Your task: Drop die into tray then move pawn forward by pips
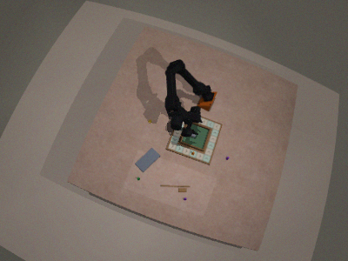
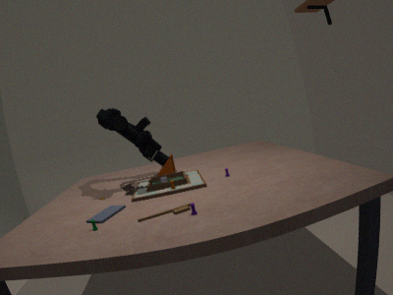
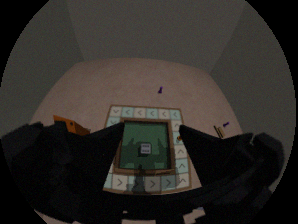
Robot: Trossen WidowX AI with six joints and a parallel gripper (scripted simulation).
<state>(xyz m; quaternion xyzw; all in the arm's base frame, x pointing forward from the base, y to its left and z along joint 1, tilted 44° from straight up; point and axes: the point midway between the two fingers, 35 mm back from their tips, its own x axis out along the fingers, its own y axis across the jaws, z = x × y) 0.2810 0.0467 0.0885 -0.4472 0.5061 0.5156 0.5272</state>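
Right now my gripper tip is 11 cm short of the orange pawn, 2 cm to the right of it and 13 cm above it. Also, from my gripper tip: green dice tray: 15 cm below; then pale die: 1 cm to the right, 13 cm below; then yellow piece: 30 cm to the right, 16 cm below.
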